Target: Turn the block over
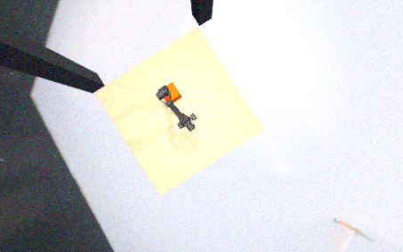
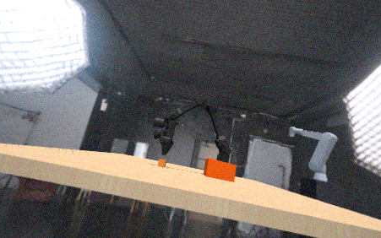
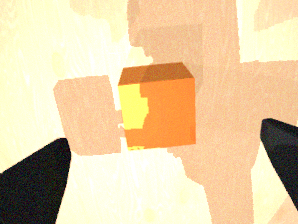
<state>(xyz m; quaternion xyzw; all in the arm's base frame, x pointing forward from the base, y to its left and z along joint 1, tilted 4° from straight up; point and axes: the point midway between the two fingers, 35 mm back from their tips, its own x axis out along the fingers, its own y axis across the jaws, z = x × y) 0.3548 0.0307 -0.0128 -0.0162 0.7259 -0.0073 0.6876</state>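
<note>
Now: the block 50 mm below my gripper tip and 10 mm behind it.
</note>
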